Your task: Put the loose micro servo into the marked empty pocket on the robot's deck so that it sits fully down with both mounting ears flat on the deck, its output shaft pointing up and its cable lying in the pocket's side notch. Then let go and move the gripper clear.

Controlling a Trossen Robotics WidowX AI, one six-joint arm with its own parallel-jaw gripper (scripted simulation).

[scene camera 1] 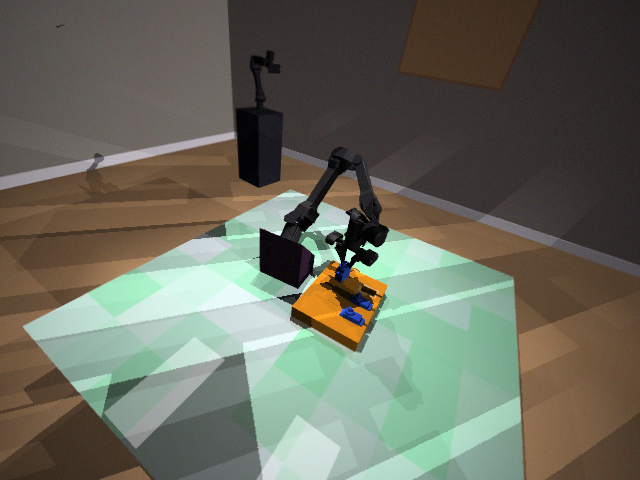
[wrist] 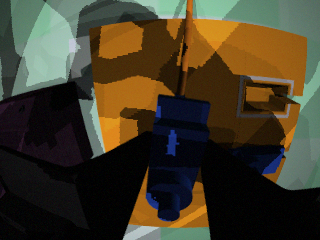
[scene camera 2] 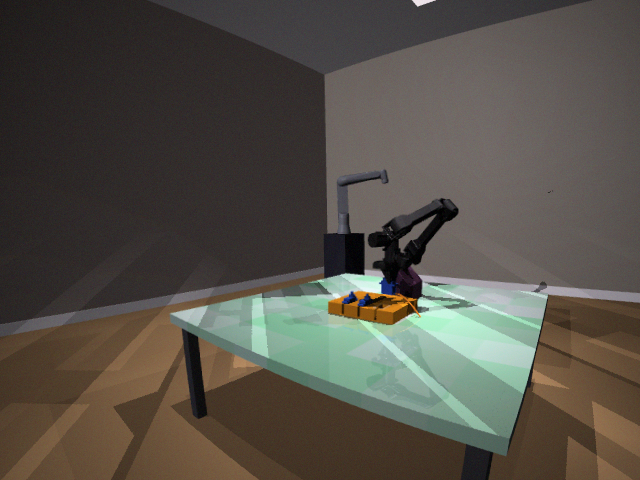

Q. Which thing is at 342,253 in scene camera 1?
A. The gripper.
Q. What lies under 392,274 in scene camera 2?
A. The gripper.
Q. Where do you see an orange deck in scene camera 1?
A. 319,306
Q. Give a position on an orange deck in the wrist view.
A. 132,62
